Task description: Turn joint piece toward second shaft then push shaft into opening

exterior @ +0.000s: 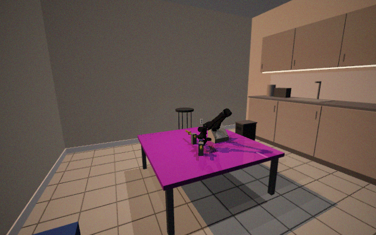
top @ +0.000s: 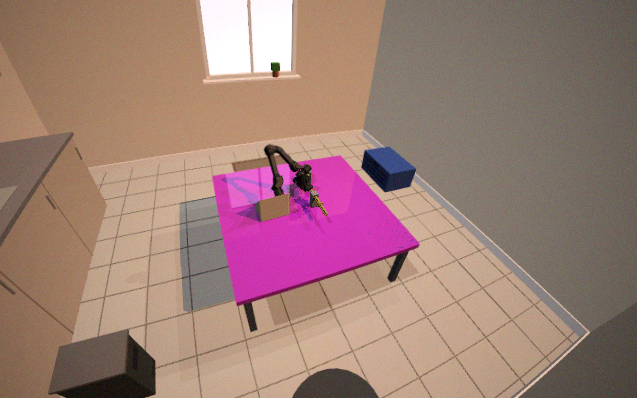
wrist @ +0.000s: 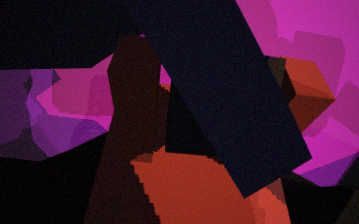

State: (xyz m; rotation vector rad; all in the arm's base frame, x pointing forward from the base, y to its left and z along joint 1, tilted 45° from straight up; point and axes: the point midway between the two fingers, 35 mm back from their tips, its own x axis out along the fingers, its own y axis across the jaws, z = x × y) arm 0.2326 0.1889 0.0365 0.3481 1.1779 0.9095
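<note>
Right now my gripper tip is 50 mm below the orange joint piece.
</note>
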